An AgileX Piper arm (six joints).
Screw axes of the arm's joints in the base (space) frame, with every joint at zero. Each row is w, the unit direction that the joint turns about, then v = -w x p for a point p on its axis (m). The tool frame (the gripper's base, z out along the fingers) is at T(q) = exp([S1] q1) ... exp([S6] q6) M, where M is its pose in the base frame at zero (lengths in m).
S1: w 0 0 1 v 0 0 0
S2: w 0 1 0 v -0.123 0 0
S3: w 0 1 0 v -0.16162 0 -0.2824
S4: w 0.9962 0 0.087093 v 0 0.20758 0
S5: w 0 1 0 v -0.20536 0 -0.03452
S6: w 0.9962 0 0.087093 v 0 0.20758 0
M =
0.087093 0 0.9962 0.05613
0 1 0 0
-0.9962 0 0.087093 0.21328
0 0 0 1
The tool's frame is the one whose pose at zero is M.
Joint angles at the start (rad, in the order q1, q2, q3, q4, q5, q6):
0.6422, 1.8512, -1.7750, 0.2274, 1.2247, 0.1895
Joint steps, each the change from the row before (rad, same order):
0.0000, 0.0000, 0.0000, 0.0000, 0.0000, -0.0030
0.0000, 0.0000, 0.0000, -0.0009, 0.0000, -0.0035
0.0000, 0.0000, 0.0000, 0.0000, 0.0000, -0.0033
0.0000, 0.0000, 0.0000, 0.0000, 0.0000, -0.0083
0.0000, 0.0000, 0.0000, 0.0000, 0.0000, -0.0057
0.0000, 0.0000, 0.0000, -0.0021, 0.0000, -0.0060
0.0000, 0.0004, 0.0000, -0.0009, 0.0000, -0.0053
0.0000, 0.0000, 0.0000, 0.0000, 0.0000, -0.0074
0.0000, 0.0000, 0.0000, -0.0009, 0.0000, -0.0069
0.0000, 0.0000, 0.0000, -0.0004, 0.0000, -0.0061
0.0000, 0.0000, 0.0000, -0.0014, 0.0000, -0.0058
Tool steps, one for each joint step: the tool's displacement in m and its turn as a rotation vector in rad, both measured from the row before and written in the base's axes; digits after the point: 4 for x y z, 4 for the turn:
0.0000, 0.0000, 0.0000, -0.0005, -0.0011, 0.0027
0.0000, -0.0001, 0.0000, -0.0013, -0.0019, 0.0032
0.0000, 0.0000, 0.0000, -0.0005, -0.0012, 0.0030
0.0000, 0.0000, 0.0000, -0.0013, -0.0031, 0.0076
0.0000, 0.0000, 0.0000, -0.0009, -0.0022, 0.0052
0.0001, -0.0001, 0.0000, -0.0026, -0.0035, 0.0055
0.0001, 0.0000, -0.0002, -0.0018, -0.0022, 0.0048
0.0000, 0.0000, 0.0000, -0.0011, -0.0028, 0.0068
0.0000, -0.0001, 0.0000, -0.0018, -0.0031, 0.0063
0.0000, 0.0000, 0.0000, -0.0013, -0.0025, 0.0056
0.0001, -0.0001, 0.0000, -0.0020, -0.0030, 0.0053

